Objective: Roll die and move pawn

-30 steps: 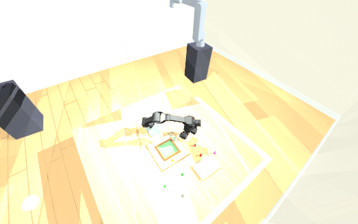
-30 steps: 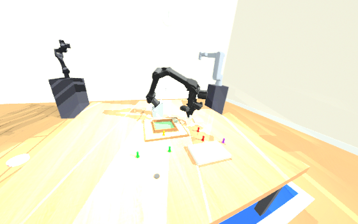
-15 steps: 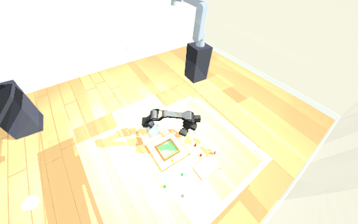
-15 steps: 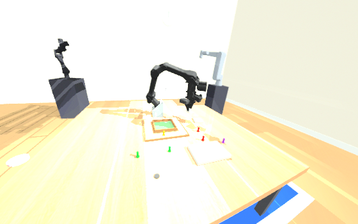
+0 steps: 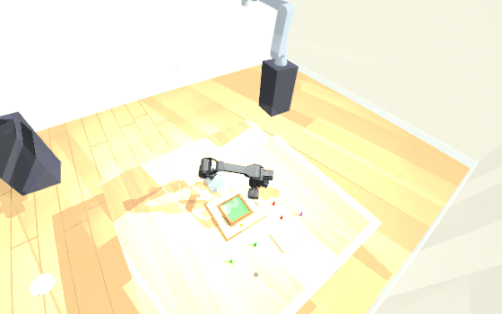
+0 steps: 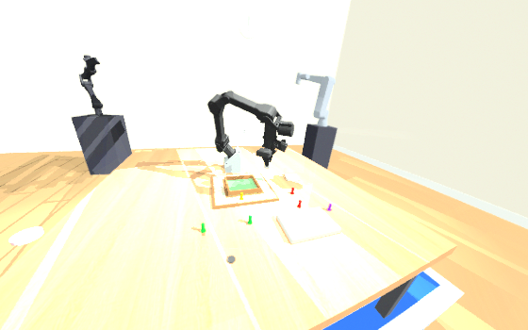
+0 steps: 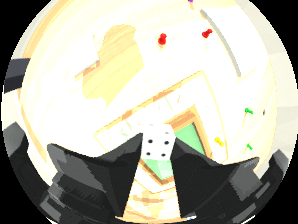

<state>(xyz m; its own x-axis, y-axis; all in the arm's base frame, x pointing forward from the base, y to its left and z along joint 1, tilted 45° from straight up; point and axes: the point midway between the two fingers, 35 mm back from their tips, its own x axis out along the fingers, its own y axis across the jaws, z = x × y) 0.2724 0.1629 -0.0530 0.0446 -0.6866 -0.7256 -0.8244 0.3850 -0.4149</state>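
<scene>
My gripper tip is now 110 mm short of the yellow pawn, 140 mm to the left of it and 100 mm above it. Round my gripper tip: white die: right at my gripper tip; white slab: 290 mm ahead, 80 mm to the left, 120 mm below; purple pawn: 230 mm ahead, 230 mm to the left, 110 mm below.
</scene>
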